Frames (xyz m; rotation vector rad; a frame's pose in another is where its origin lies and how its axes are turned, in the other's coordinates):
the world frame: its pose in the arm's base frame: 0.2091 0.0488 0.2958 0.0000 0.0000 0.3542
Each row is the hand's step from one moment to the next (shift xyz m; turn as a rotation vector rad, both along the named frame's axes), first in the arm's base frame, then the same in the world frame.
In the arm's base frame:
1: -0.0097 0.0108 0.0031 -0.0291 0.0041 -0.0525
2: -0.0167 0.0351 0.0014 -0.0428 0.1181 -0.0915
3: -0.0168 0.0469 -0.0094 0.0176 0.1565 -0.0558
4: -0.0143 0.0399 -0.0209 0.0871 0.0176 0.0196
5: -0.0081 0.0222 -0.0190 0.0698 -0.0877 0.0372
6: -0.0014 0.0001 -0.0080 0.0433 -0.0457 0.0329
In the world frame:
1: -0.0054 0.0135 0.0031 -0.0259 0.0139 -0.0525
2: -0.0035 0.0387 0.0014 0.0008 0.1256 -0.0915
3: 0.0005 0.0498 -0.0094 0.0708 0.1407 -0.0558
4: 0.0004 0.0424 -0.0209 0.0878 -0.0137 0.0196
5: 0.0001 0.0236 -0.0190 0.0350 -0.1065 0.0372
6: -0.0013 0.0006 -0.0080 0.0248 -0.0579 0.0329

